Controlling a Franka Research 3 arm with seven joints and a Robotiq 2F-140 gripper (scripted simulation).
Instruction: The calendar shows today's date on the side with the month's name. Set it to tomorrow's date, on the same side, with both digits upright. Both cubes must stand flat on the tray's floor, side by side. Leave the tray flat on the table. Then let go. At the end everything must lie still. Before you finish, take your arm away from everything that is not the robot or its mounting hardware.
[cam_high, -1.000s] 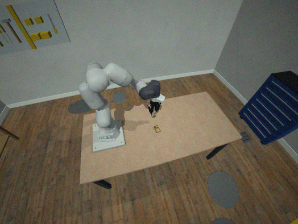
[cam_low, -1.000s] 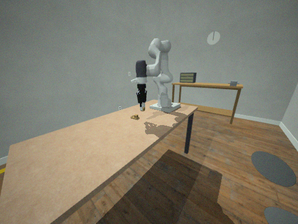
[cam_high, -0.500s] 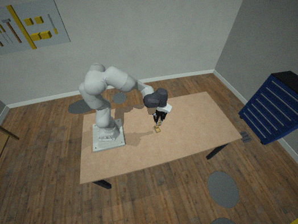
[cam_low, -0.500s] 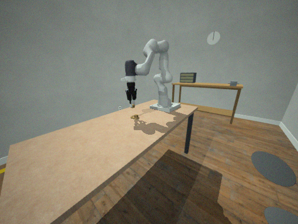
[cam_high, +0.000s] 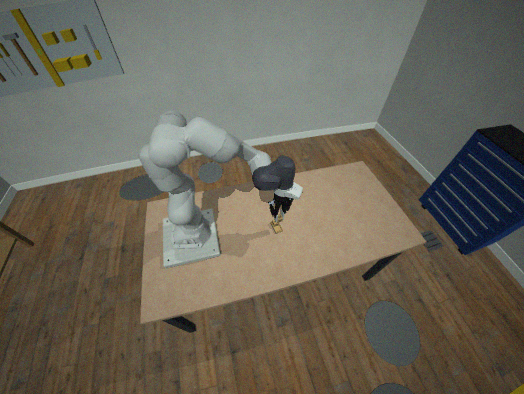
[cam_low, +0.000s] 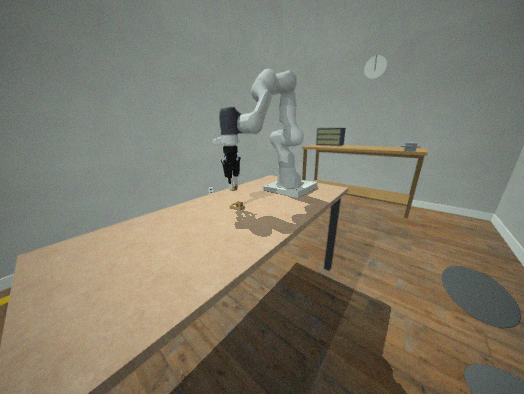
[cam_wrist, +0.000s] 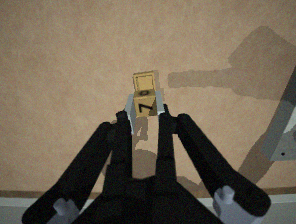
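My gripper is now 2 cm to the right of the wooden tray and 14 cm above it. Also, from my hand: wooden digit cube: 3 cm below.
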